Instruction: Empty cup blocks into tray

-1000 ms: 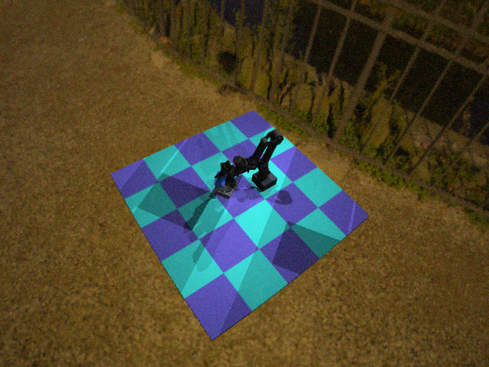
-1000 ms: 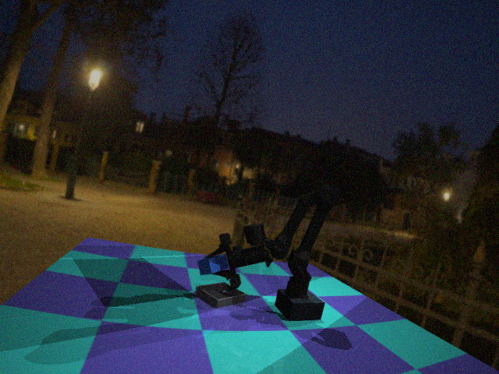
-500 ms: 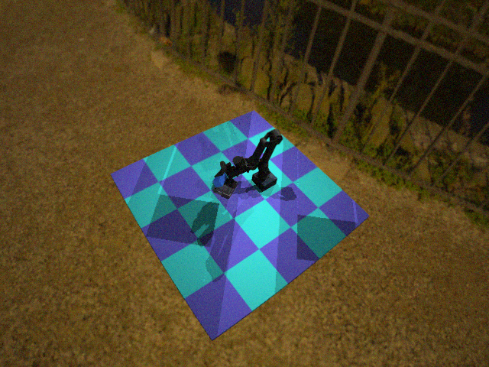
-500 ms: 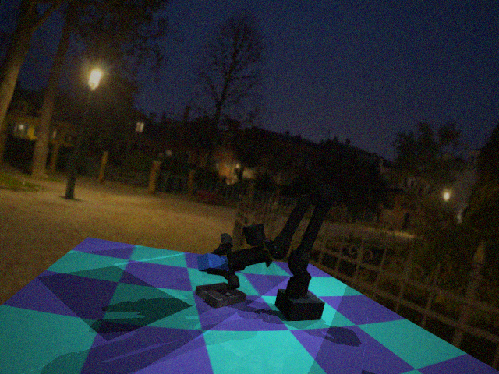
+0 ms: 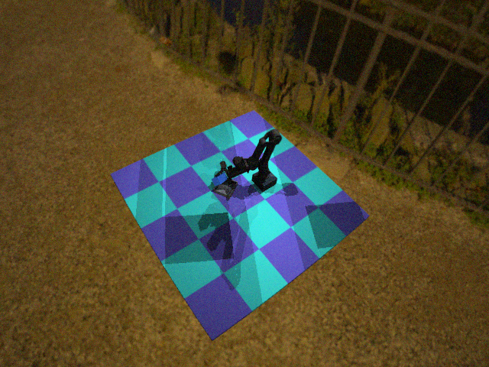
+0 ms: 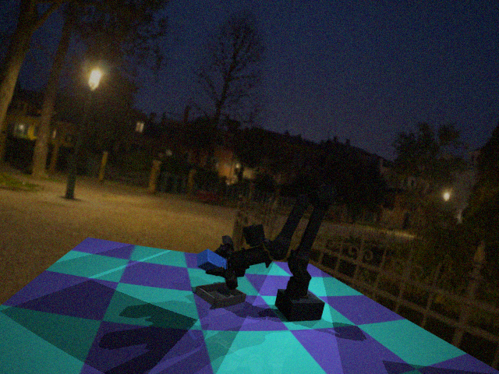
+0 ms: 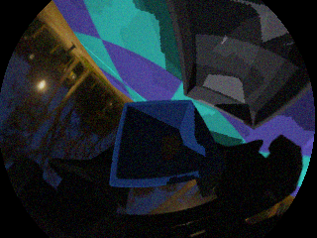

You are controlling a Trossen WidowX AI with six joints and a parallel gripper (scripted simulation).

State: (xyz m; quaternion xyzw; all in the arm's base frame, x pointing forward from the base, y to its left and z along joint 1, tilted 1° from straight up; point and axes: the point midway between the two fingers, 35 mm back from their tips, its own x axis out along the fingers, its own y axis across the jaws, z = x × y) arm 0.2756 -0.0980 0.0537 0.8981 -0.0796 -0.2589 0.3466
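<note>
My gripper tip is 2 cm to the right of the tan block and 1 cm past it. Also, from my gripper tip: blue square cup 3 cm above, 2 cm to the left.
</note>
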